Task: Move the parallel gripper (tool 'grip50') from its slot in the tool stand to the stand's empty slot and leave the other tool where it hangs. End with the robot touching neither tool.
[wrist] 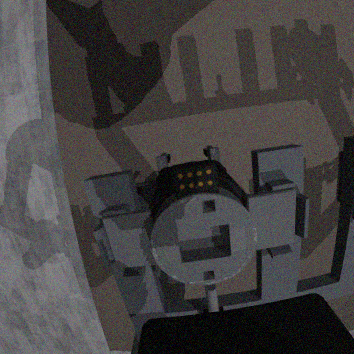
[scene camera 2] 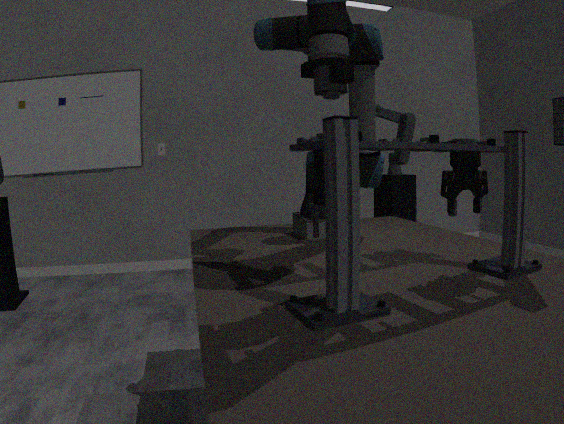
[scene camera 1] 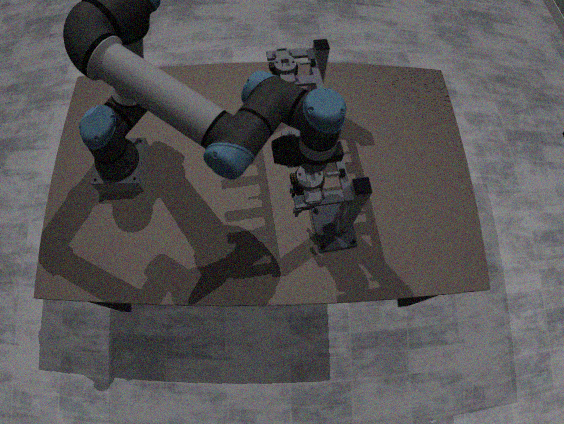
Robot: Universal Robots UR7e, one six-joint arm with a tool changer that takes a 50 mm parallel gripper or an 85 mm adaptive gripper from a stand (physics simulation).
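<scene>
Tool stand (scene camera 1: 333,224), also (wrist: 147,291). Adaptive gripper (scene camera 2: 465,175), out of frame in the wrist view. Parallel gripper (scene camera 2: 318,203).
</scene>
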